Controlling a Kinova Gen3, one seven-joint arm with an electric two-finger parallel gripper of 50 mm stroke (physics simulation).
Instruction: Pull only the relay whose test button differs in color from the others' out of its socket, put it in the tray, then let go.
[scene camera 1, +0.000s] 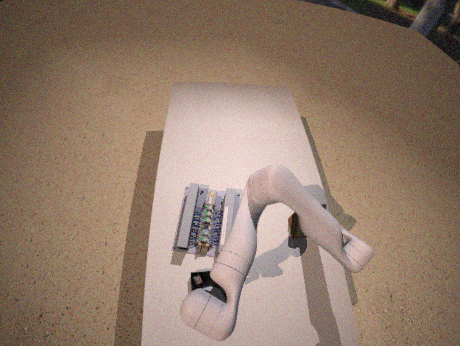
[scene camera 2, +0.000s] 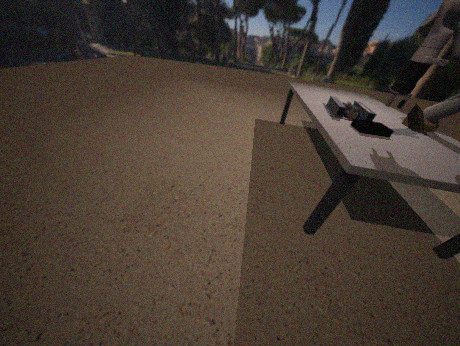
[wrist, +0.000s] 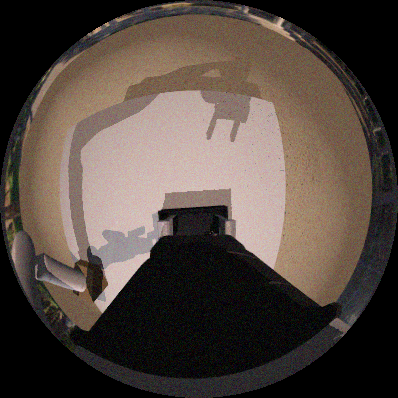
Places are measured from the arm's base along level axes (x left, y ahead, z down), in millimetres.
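Where they show: gripper, between the fingertips: (scene camera 2: 392, 106) (wrist: 194, 222); arm's base, origin of its link: (scene camera 2: 430, 114) (wrist: 79, 280).
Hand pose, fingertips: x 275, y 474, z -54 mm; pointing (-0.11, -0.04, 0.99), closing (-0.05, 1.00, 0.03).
Observation:
Each offset is from my fingertips to the top centre of the thing. "*": to the spot under its first point. Level surfaces: height alone.
The relay row {* dx -314, dy +3, dz +79 mm} (scene camera 1: 206, 221) stands between grey ducts; several relays there show green spots, and the row is small and blurred in scene camera 2 (scene camera 2: 349, 110). The black tray {dx -54, dy -6, dz +110 mm} (scene camera 1: 216, 291) (scene camera 2: 371, 129) (wrist: 194, 210) lies near the row's end. A small pale-brown block {dx -76, dy +48, dz +121 mm} (scene camera 1: 198, 279), seemingly a relay, lies inside the tray; its test button cannot be made out. My gripper (wrist: 194, 222) (scene camera 2: 401, 102) is open, with its fingers apart above the tray and nothing between them. In scene camera 1 the arm hides the fingers. The tray's inside is dark in the wrist view, and no relay shows clearly there.
Two grey ducts {dx -356, dy +80, dz +82 mm} (scene camera 1: 187, 217) {dx -324, dy -88, dz +82 mm} (scene camera 1: 231, 212) flank the relays. A brown block (scene camera 1: 296, 226) (scene camera 2: 414, 118) (wrist: 95, 280) stands near the arm's base side of the table {dz +145 mm} (scene camera 1: 230, 125). The arm (scene camera 1: 235, 255) reaches over the table beside the right duct.

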